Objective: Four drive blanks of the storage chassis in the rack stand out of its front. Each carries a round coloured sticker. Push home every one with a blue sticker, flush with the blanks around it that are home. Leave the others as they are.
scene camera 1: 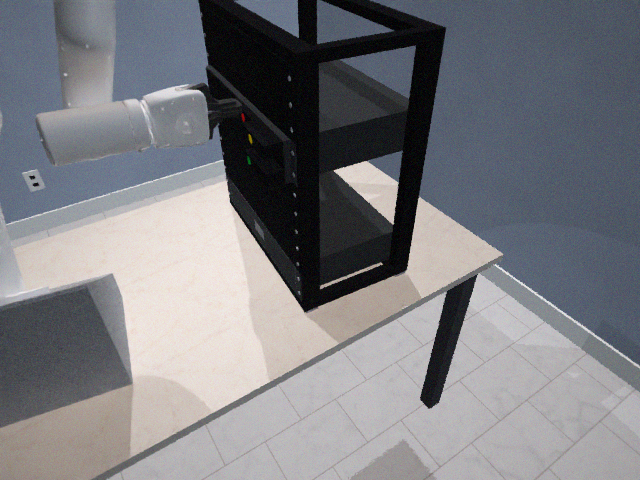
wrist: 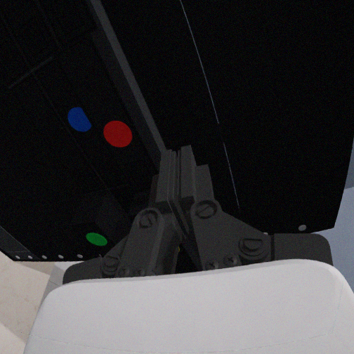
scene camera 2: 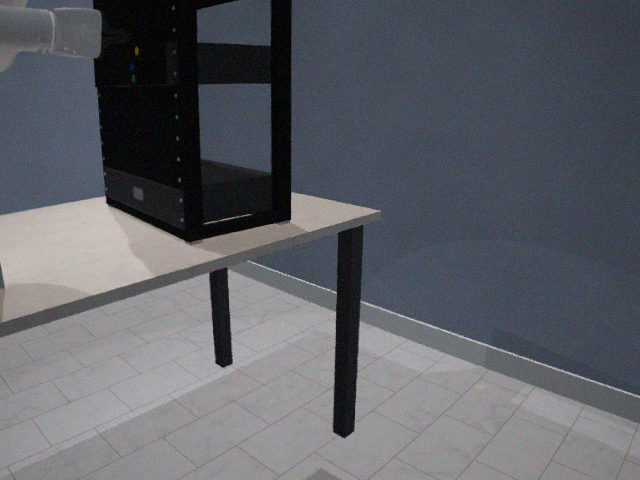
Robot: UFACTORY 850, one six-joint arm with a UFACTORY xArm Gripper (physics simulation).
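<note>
The storage chassis (scene camera 1: 290, 164) (scene camera 2: 171, 63) (wrist: 127, 72) is dark, with its blanks hard to make out. A blue sticker (scene camera 2: 131, 67) (wrist: 79, 119) sits beside the red sticker (scene camera 1: 243, 117) (wrist: 117, 134) in the wrist view; the blue one's right edge is cut off there. How far its blank stands out is unclear. A yellow sticker (scene camera 1: 250, 138) (scene camera 2: 136, 50) and a green sticker (scene camera 1: 248, 160) (scene camera 2: 133, 78) (wrist: 97, 239) also show. My gripper (scene camera 1: 240, 105) (wrist: 182, 166) is shut and empty, its tips near the chassis's upper edge, above the red sticker in scene camera 1. Contact is unclear.
The black rack (scene camera 1: 308, 180) (scene camera 2: 192, 155) stands on the table (scene camera 1: 196, 268) (scene camera 2: 62, 248). A lower unit (scene camera 1: 279, 258) (scene camera 2: 160, 202) with a pale label is at its bottom. A grey open box-like object (scene camera 1: 56, 351) stands at the left of the table in scene camera 1.
</note>
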